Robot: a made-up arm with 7 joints. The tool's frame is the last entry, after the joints.
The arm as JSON. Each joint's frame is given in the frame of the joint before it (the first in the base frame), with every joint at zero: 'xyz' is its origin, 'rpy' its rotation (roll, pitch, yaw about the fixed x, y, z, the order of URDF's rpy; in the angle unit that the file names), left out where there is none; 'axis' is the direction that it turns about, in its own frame. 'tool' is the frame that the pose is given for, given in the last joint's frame.
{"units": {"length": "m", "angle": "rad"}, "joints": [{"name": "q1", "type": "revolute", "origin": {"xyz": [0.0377, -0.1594, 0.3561]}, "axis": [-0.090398, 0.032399, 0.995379]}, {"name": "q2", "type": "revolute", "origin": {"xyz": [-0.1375, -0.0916, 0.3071]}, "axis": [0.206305, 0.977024, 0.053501]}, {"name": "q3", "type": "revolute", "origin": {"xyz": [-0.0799, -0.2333, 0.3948]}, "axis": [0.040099, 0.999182, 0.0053]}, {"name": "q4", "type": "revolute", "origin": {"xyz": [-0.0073, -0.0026, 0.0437]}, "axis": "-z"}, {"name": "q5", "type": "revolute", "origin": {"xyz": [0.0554, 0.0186, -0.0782]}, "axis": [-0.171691, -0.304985, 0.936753]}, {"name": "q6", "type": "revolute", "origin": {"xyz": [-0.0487, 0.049, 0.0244]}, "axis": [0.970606, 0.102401, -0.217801]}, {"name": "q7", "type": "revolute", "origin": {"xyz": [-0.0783, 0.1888, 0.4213]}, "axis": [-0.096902, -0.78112, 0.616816]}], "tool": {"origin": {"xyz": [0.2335, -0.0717, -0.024]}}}
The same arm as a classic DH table. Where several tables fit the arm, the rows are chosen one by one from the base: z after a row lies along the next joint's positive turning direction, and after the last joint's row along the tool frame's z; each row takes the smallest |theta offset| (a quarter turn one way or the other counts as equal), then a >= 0, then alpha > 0; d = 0 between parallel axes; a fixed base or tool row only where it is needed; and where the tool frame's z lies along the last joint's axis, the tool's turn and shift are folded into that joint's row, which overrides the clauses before.
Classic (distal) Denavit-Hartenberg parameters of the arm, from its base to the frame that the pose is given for. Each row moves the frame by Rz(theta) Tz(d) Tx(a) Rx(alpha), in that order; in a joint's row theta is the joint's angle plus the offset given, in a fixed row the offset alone. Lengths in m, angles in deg.
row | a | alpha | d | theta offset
base (fixed) | -0.1373 | -5.51 | 1.2814 | 70.28
q1 | -0.0852 | -86.2 | -0.6063 | -82.53
q2 | -0.4 | -10.01 | 0.1206 | 79.63
q3 | -0.0072 | -90.3 | -0.4769 | -73.87
q4 | 0.0392 | -159.51 | -0.0816 | 27.08
q5 | -0.0556 | -113.7 | -0.1274 | -60.32
q6 | -0.4372 | 107.96 | -0.1721 | 35.55
q7 | -0.2406 | 51.92 | 0.1359 | -87.89
tool (fixed) | 0 | 0 | -0.0572 | -172.93

